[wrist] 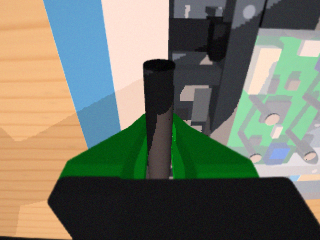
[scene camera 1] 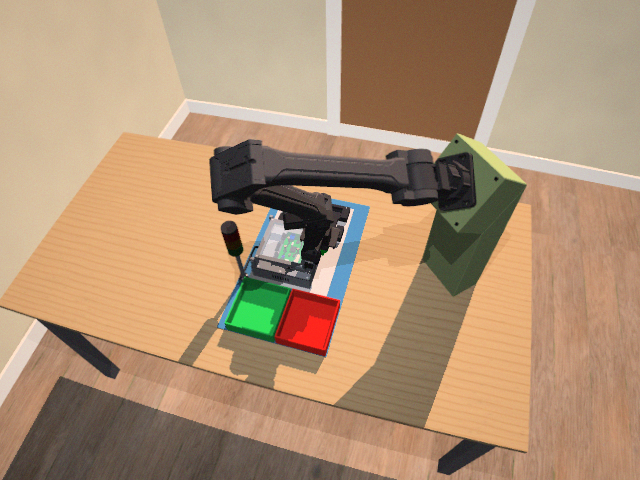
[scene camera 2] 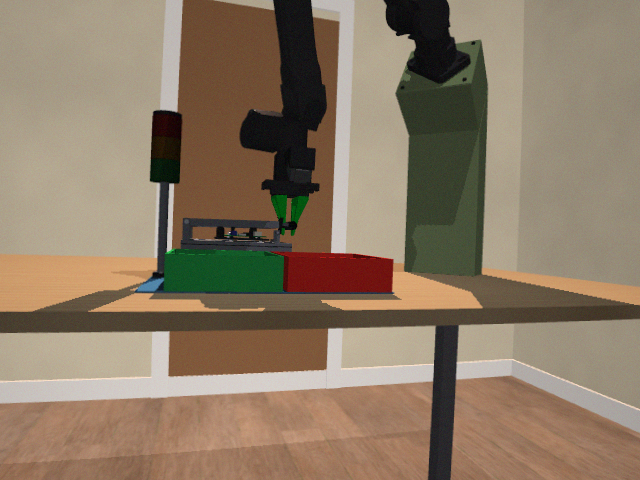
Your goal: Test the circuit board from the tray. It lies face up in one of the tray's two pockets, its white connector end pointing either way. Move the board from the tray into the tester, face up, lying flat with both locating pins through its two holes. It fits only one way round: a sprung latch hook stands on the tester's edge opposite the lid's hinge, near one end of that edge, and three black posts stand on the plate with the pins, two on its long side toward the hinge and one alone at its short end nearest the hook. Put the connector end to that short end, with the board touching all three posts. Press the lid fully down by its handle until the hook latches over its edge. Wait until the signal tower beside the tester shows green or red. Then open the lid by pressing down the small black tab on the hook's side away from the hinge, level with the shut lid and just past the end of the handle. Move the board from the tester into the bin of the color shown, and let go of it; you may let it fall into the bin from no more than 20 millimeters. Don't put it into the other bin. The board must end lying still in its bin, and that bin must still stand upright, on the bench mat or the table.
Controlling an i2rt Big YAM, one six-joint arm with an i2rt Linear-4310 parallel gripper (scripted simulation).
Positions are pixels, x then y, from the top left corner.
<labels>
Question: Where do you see a latch hook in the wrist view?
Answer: At 211,35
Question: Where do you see a green bin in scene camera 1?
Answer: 259,305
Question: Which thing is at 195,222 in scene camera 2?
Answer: A tester lid.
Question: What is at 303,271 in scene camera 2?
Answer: A red bin.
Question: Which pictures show the green bin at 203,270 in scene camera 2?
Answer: Scene camera 1 and scene camera 2 only.
</labels>
